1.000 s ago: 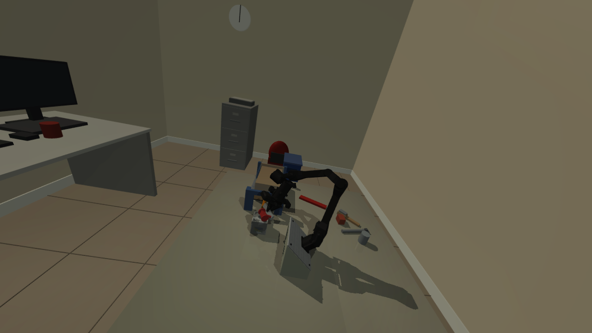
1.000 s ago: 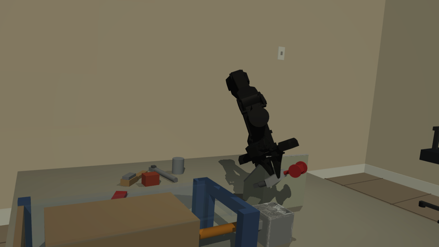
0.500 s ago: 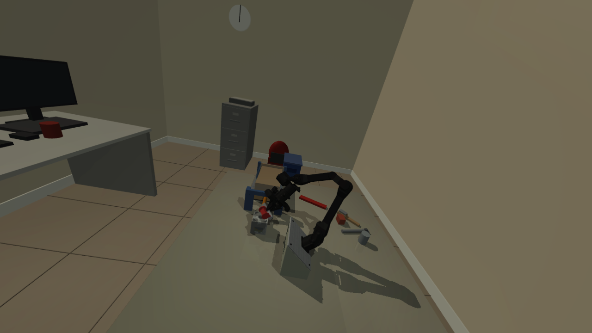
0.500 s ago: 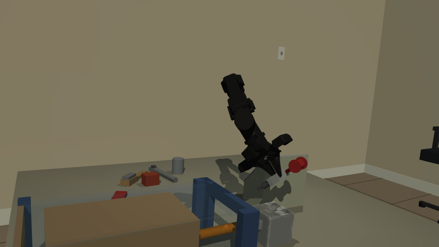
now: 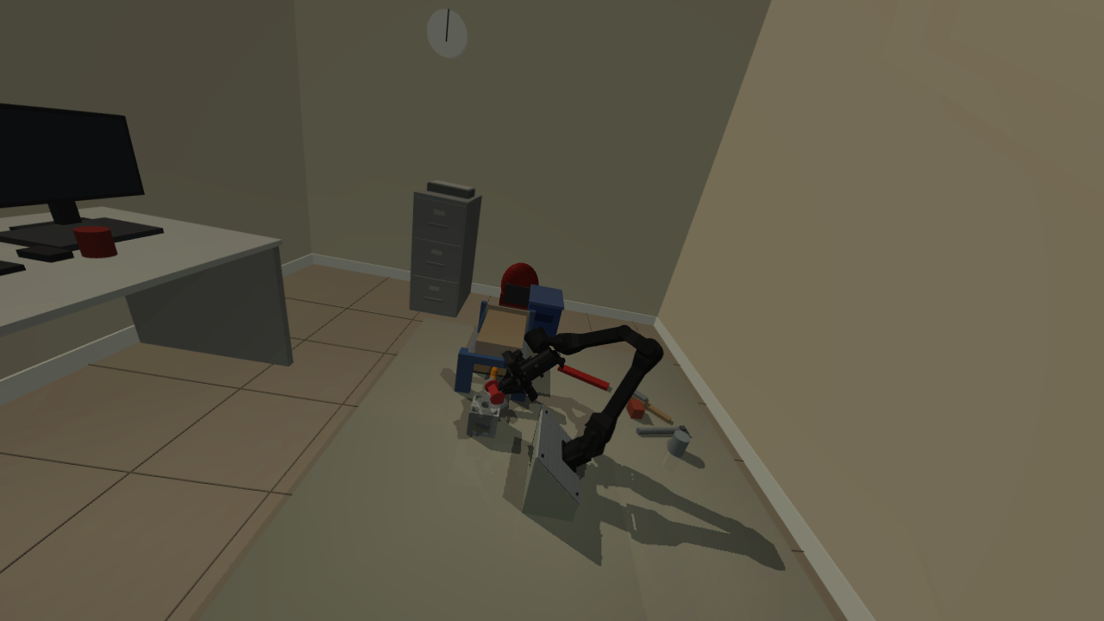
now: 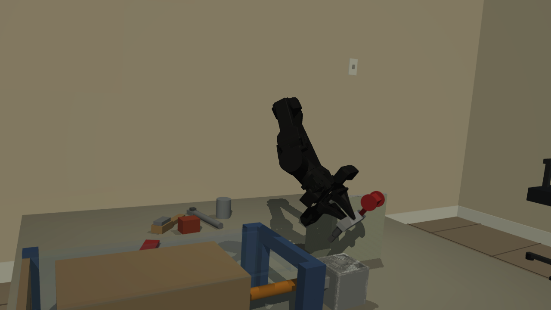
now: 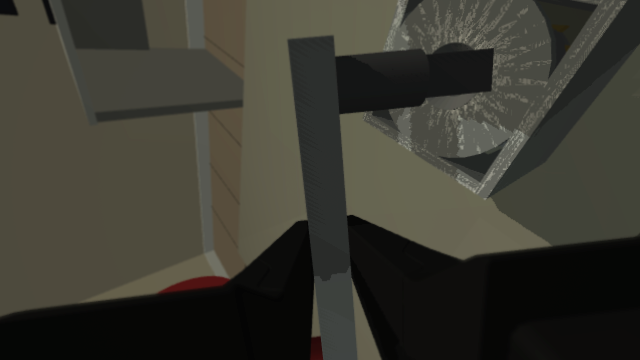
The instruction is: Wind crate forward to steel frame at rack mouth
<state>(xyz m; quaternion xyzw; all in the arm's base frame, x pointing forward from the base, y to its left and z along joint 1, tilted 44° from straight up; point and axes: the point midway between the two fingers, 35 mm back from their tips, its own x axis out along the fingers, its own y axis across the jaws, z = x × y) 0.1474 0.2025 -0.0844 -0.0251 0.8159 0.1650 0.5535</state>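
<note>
Right now my gripper tip is 50 mm past the red knob, 10 mm to the left of it and 30 mm below it. Also, from my gripper tip: clear-panelled cubby (450 mm ahead, 30 mm to the left, 60 mm below); then grey winch (30 mm ahead, 20 mm to the left, 140 mm below); then winch handle (10 mm behind, 10 mm above).
</note>
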